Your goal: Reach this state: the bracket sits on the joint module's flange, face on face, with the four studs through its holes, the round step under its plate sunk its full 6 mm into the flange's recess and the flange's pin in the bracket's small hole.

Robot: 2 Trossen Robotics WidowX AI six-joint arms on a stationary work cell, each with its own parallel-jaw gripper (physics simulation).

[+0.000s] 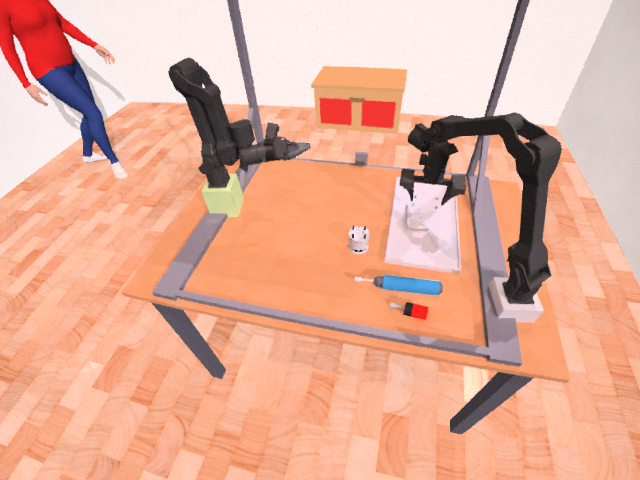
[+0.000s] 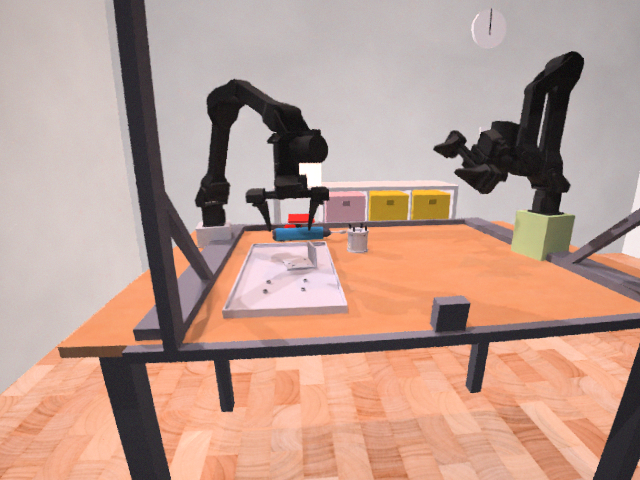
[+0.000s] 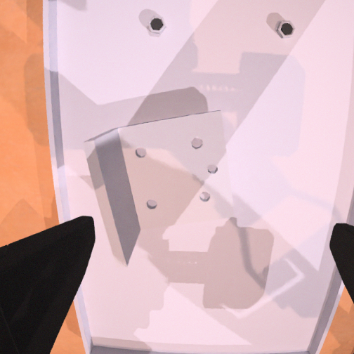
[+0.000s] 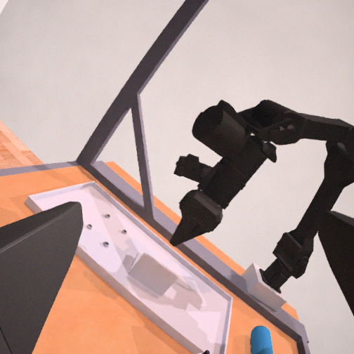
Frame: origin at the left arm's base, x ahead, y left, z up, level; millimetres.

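Where they show: left gripper, fingertip midpoint: [image 1: 426, 202] [image 2: 289, 231]; right gripper, fingertip midpoint: [image 1: 310, 145] [image 2: 444, 159]; left arm's base at its link origin: [image 1: 517, 293] [image 2: 213, 224]; right arm's base at its link origin: [image 1: 219, 182] [image 2: 545, 212].
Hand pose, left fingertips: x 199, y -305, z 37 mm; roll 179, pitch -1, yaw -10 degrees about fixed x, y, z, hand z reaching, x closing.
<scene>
Things, the pixels of their top centre, and the offset from my left fingertips. "spot": a spot on its surface instead. Level surfaces: height alone.
- white tray at its top centre: [image 2: 287, 266] [image 1: 424, 216] dx -11, dy -22, dz -81 mm
- joint module at its top centre: [image 2: 357, 225] [image 1: 359, 230] dx +209, dy +106, dz -22 mm
- blue screwdriver at a spot on its surface: [image 1: 412, 285] spot: dx +64, dy +273, dz -60 mm
- red-handled tool at its top centre: [image 1: 409, 305] dx +78, dy +335, dz -62 mm
- table at its surface level: dz -96 mm
The white bracket [image 1: 417, 223] [image 2: 299, 263] [image 3: 175, 170] [image 4: 152, 275] lies in the white tray [image 1: 422, 267] [image 2: 284, 311] [image 3: 54, 115], holed plate facing up, its wall upright at the side nearer the module. Its round step is hidden. The joint module [image 1: 358, 240] [image 2: 357, 241] stands upright on the table beside the tray, its dark studs pointing up. My left gripper [image 1: 428, 201] [image 2: 289, 228] [image 3: 215, 233] is open and empty, pointing down above the bracket, its fingers wide of the plate. My right gripper [image 1: 309, 146] [image 2: 447, 160] is open and empty, raised far from both parts.
Several nuts [image 2: 268, 281] [image 3: 156, 24] [image 4: 107, 216] lie in the tray beyond the bracket. A blue screwdriver [image 1: 412, 285] [image 2: 299, 233] [image 4: 261, 340] and a red-handled tool [image 1: 419, 311] lie on the table [image 1: 289, 248]. Grey frame posts [image 1: 504, 62] rise at the table's edges.
</scene>
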